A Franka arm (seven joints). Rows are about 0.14 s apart.
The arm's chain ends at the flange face. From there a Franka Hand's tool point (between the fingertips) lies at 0.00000 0.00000 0.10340 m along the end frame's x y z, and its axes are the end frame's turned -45 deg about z.
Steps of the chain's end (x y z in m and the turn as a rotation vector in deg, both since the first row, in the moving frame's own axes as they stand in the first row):
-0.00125, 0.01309, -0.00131, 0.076, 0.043, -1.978
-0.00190, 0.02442, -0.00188, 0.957, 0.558, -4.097
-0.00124, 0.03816, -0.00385, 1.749, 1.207, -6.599
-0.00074, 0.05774, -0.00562, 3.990, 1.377, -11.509
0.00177, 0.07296, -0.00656, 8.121, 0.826, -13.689
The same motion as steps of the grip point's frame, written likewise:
-0.00999, 0.00833, -0.00131, 0.023, 0.084, -1.978
-0.01670, 0.01535, -0.00190, 0.282, 1.071, -4.097
-0.02414, 0.02520, -0.00392, 0.383, 2.090, -6.599
-0.03489, 0.03631, -0.00590, 1.848, 3.795, -11.509
-0.04017, 0.04230, -0.00760, 5.158, 6.326, -13.689

